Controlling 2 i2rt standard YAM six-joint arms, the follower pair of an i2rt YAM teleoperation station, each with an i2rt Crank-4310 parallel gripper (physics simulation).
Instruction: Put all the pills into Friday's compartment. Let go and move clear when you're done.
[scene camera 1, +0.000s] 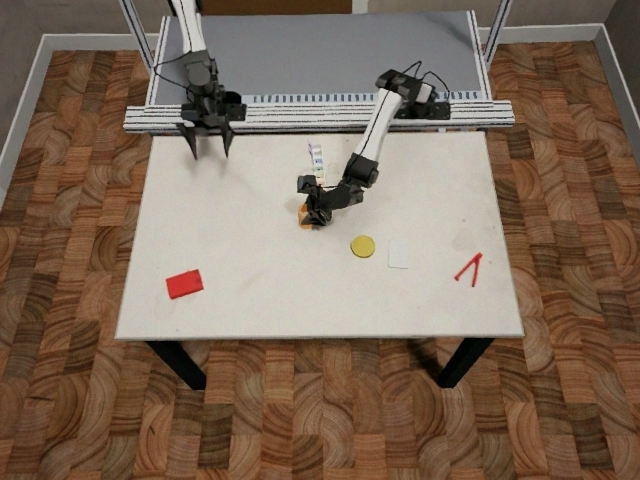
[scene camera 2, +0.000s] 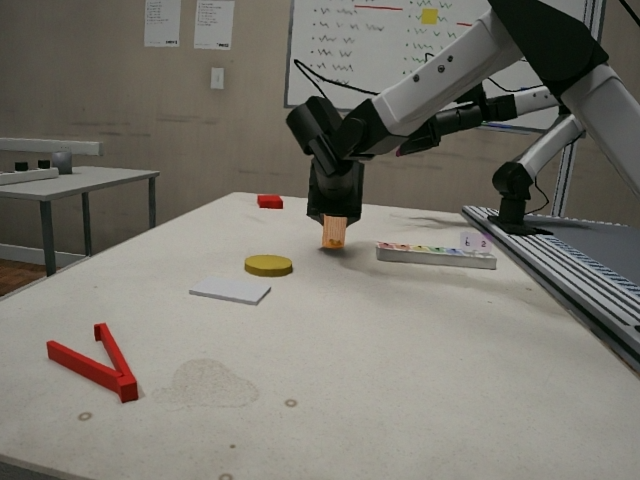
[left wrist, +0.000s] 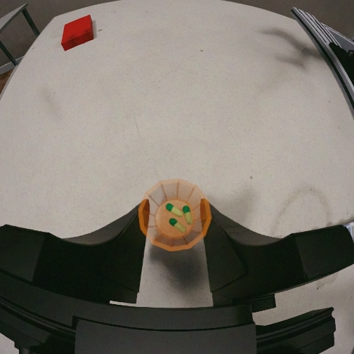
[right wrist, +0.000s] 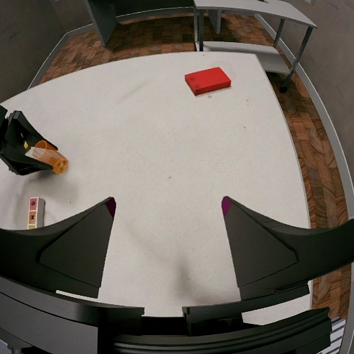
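The translucent orange pill bottle is upright, its open top toward the left wrist camera. Several green-and-yellow pills lie in its bottom. My left gripper is shut on the bottle, one finger each side. The weekly pill organizer lies beyond it; a clear purplish lid stands raised near its far end. Friday's letter is not readable. My right gripper is open and empty, above the table's upper left in scene camera 1.
A yellow disc and a white card lie right of the bottle in scene camera 1. A red V-shaped piece lies farther right, a red block at lower left.
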